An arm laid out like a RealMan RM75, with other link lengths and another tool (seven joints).
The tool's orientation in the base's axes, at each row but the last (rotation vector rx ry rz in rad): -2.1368, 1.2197, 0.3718; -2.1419, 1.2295, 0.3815; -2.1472, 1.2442, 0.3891; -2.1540, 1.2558, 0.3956; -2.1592, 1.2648, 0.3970; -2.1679, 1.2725, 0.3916; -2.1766, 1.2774, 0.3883
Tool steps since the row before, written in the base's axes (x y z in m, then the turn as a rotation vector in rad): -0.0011, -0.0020, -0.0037, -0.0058, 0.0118, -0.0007; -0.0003, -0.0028, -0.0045, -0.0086, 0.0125, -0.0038; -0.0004, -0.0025, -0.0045, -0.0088, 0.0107, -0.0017; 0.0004, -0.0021, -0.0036, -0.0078, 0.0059, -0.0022; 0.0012, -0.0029, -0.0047, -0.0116, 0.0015, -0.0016; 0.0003, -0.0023, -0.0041, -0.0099, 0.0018, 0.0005; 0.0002, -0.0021, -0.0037, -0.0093, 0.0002, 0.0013
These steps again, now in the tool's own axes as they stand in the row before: 0.0027, 0.0031, 0.0014, -0.0105, 0.0009, 0.0078; 0.0041, 0.0030, 0.0016, -0.0108, 0.0042, 0.0105; 0.0039, 0.0029, 0.0018, -0.0108, 0.0043, 0.0077; 0.0035, 0.0017, 0.0015, -0.0068, 0.0053, 0.0051; 0.0051, 0.0016, 0.0019, -0.0060, 0.0100, 0.0017; 0.0039, 0.0020, 0.0018, -0.0065, 0.0077, 0.0003; 0.0035, 0.0018, 0.0016, -0.0055, 0.0075, -0.0013
